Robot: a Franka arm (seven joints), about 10 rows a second.
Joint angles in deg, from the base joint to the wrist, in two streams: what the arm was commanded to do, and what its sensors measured. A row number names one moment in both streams.
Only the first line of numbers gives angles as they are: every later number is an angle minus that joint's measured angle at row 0.
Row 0, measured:
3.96 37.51 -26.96 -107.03 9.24 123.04 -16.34
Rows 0 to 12, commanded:
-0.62 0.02 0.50 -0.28 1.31 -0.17 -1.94
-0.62 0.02 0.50 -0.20 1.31 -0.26 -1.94
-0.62 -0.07 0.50 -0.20 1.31 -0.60 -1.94
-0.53 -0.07 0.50 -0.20 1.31 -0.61 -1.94
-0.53 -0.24 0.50 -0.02 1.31 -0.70 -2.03
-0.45 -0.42 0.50 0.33 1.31 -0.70 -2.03
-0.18 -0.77 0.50 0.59 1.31 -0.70 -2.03
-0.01 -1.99 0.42 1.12 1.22 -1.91 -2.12
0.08 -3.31 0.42 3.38 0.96 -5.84 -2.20
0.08 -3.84 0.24 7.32 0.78 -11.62 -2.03
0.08 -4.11 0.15 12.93 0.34 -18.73 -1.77
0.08 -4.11 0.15 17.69 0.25 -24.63 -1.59
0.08 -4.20 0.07 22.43 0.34 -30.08 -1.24
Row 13, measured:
0.43 -4.32 0.12 15.48 0.13 -22.46 -0.88
